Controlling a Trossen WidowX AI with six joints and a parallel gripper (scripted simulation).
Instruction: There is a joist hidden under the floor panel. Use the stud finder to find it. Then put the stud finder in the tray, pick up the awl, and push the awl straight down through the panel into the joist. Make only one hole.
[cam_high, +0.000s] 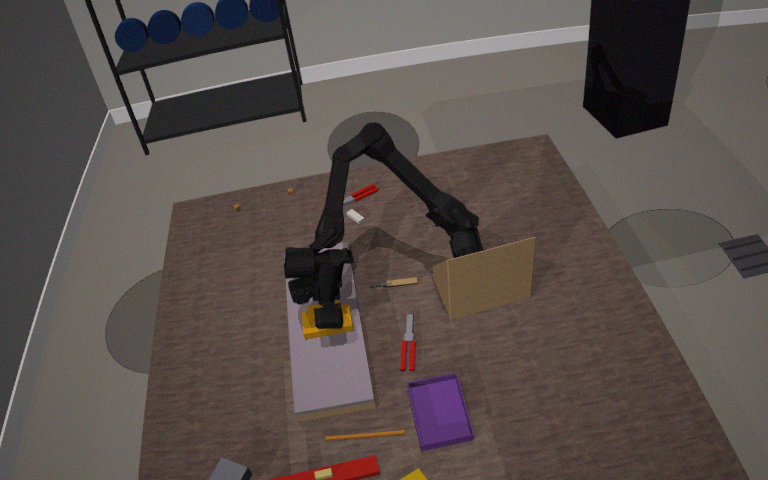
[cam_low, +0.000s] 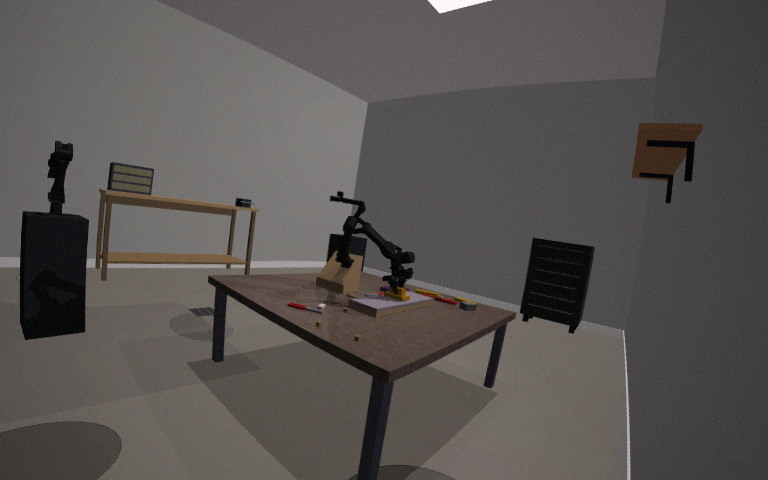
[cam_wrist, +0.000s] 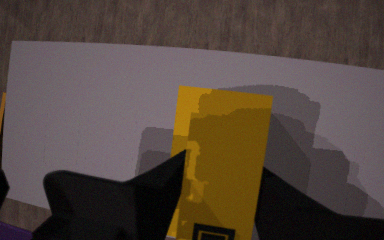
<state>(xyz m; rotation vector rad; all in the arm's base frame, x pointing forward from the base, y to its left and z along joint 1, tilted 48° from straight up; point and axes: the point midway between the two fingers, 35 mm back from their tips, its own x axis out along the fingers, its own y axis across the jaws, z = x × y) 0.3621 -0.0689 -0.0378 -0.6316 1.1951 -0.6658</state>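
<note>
The small light is 40 mm behind my gripper tip, 10 mm to the left of it and 30 mm above it. Also, from my gripper tip: pencil: 20 mm behind, 310 mm to the left, 60 mm below; then awl: 190 mm behind, 100 mm to the right, 60 mm below; then yellow stud finder: 20 mm behind, 20 mm above.
</note>
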